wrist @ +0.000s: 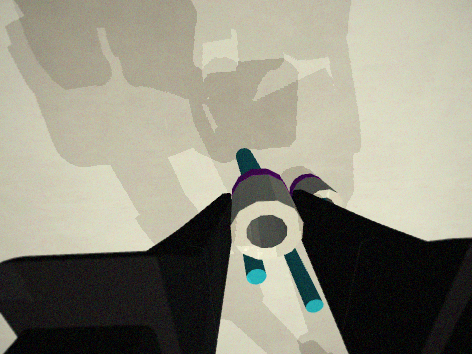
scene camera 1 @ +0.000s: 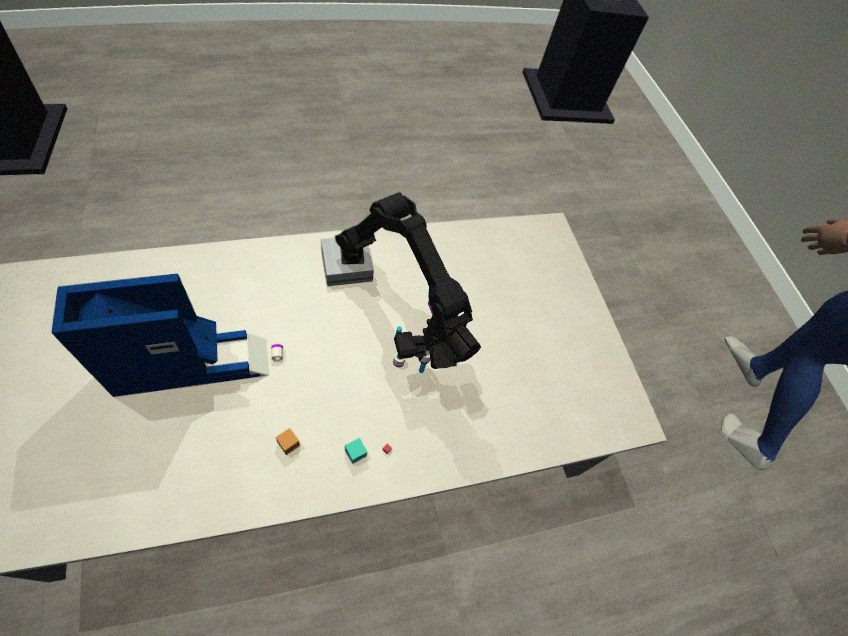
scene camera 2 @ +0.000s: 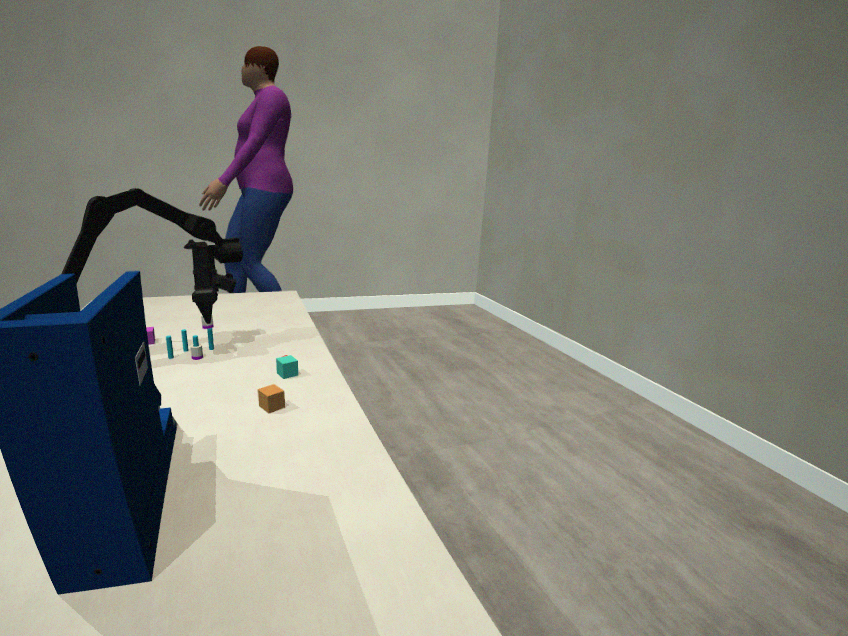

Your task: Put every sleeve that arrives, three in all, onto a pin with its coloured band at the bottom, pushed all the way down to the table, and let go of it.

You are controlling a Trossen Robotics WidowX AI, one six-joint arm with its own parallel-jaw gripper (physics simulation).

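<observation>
My gripper (scene camera 1: 424,355) (scene camera 2: 206,319) (wrist: 261,200) is shut on a grey-white sleeve (scene camera 2: 207,322) (wrist: 267,192), its purple band at the bottom. The held sleeve is above the table, close over a teal pin (scene camera 2: 210,339) (wrist: 246,160); the wrist view shows that pin's lower part beyond the sleeve, its top hidden. Another sleeve (scene camera 1: 398,362) (scene camera 2: 196,351) (wrist: 316,186) stands around a pin, band at the bottom. Two bare pins (scene camera 2: 169,347) (scene camera 2: 184,340) stand near it. A third sleeve (scene camera 1: 276,353) stands upright by the chute, band on top.
A blue dispenser (scene camera 1: 130,352) (scene camera 2: 123,424) with a chute stands on the table (scene camera 1: 547,273) (scene camera 2: 273,465). An orange cube (scene camera 1: 287,440) (scene camera 2: 271,398), a teal cube (scene camera 1: 355,449) (scene camera 2: 287,366) and a small red cube (scene camera 1: 387,448) lie along the front. A magenta block (scene camera 2: 150,335) is beyond the dispenser.
</observation>
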